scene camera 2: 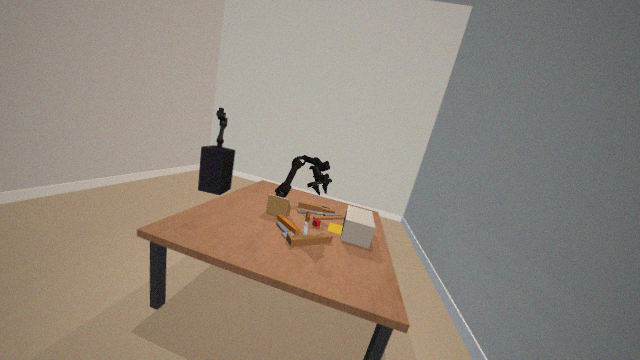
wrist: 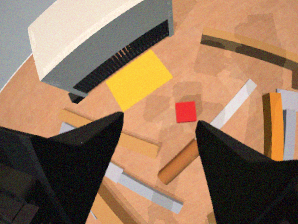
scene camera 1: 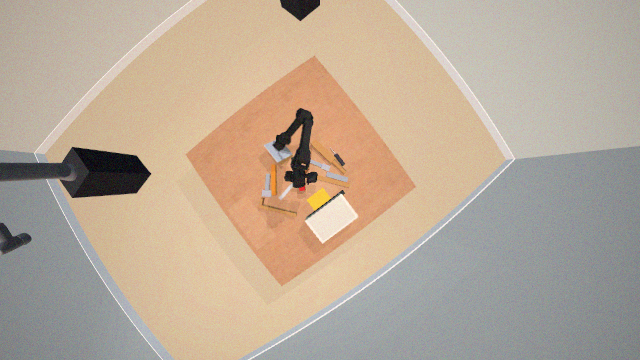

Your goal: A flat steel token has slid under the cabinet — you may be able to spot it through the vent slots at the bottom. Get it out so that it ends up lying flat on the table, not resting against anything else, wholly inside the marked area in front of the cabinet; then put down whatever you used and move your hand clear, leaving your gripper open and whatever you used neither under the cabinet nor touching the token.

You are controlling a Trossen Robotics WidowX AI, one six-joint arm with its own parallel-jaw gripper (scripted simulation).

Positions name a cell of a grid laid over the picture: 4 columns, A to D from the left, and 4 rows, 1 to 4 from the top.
Labels:
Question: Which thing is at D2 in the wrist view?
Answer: An orange bar.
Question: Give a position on a cabinet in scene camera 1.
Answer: At C3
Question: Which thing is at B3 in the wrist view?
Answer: A wooden stick.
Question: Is my gripper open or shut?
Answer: Open.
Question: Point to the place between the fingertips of my gripper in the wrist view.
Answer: C3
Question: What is my gripper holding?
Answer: Nothing.

